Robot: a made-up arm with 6 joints.
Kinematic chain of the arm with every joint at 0, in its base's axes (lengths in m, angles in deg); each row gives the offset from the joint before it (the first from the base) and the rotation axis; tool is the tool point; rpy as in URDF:
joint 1: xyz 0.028 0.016 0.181 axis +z
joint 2: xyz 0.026 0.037 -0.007 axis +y
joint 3: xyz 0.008 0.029 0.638 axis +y
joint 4: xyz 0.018 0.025 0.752 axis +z
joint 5: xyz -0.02 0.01 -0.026 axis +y
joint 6: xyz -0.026 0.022 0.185 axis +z
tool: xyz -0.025 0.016 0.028 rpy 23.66 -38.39 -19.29
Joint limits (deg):
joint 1: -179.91..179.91
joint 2: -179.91..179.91
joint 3: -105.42..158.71
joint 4: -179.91..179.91
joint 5: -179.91..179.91
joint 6: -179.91..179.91
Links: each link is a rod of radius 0.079 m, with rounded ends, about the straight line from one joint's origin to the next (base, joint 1, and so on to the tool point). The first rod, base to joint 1, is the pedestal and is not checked.
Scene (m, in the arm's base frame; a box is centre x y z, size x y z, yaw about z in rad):
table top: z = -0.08
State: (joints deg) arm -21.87 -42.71 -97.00 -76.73 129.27 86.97
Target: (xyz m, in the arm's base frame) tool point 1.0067 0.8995 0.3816
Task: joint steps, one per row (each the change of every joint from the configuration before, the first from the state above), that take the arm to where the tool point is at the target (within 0.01 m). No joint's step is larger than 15 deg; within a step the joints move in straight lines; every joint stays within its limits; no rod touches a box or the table.
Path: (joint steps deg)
1: -14.79 -2.12 6.00 2.98 -5.66 -0.91
2: -14.79 -2.11 6.01 2.97 -5.65 -0.91
3: -14.79 -2.12 6.00 2.98 -5.66 -0.91
4: -14.79 -2.12 6.01 2.97 -5.66 -0.91
5: -14.79 -2.11 6.00 2.98 -5.65 -0.90
6: -14.79 -2.12 6.01 2.98 -5.66 -0.91
7: -14.79 -2.12 6.00 2.97 -5.66 -0.91
8: -14.79 -2.11 6.01 2.98 -5.65 -0.91

